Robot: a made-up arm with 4 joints.
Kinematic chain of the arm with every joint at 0, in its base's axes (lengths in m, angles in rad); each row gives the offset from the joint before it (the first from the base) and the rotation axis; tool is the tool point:
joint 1: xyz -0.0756 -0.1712 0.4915 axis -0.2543 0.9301 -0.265
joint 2: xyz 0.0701 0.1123 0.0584 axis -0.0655 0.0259 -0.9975
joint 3: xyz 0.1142 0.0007 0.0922 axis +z
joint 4: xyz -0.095 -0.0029 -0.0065 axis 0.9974 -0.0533 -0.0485
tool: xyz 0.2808 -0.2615 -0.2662
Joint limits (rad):
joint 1: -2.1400..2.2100
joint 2: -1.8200..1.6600
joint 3: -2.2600..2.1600
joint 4: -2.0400..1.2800
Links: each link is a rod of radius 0.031 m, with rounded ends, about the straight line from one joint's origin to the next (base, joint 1, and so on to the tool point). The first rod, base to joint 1, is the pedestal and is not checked.
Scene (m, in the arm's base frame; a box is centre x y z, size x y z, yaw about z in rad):
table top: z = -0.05
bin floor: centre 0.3 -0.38 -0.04 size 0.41 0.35 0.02 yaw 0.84
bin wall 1: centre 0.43 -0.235 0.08 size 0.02 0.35 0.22 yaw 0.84
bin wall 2: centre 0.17 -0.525 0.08 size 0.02 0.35 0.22 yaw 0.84
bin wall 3: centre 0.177 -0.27 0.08 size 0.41 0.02 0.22 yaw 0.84
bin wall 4: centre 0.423 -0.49 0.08 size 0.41 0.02 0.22 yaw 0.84
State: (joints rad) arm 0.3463 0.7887 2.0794 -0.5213
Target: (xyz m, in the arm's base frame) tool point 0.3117 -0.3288 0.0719
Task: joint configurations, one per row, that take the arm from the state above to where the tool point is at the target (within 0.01 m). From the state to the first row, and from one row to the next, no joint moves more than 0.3 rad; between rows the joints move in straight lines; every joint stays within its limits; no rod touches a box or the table.
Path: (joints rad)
1: 0.2807 1.0168 1.9836 -0.3270
2: 0.2152 1.2450 1.8879 -0.1328
3: 0.5092 1.0529 1.8471 -0.3508
4: 0.8032 0.8609 1.8063 -0.5688
5: 1.0973 0.6688 1.7655 -0.7869

